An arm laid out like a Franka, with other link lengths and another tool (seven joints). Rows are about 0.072 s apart.
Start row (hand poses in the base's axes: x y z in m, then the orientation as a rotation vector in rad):
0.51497, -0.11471, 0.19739, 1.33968, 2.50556, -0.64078
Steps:
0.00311, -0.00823, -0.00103, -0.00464, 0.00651, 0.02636
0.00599, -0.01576, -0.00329, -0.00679, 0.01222, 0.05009
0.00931, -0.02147, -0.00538, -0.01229, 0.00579, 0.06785
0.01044, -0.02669, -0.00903, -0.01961, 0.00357, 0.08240
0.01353, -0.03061, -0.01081, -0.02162, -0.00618, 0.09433
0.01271, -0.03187, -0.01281, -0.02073, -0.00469, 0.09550
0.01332, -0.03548, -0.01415, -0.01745, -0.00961, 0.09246
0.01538, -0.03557, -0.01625, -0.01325, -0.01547, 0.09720
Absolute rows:
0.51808, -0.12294, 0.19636, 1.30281, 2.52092, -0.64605
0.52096, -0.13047, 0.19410, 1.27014, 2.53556, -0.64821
0.52428, -0.13618, 0.19201, 1.24449, 2.53534, -0.64546
0.52541, -0.14140, 0.18836, 1.22253, 2.53554, -0.64894
0.52850, -0.14532, 0.18658, 1.20605, 2.53202, -0.64064
0.52768, -0.14658, 0.18458, 1.20473, 2.53430, -0.64058
0.52829, -0.15019, 0.18324, 1.21000, 2.53122, -0.63343
0.53035, -0.15028, 0.18114, 1.20513, 2.53150, -0.62276

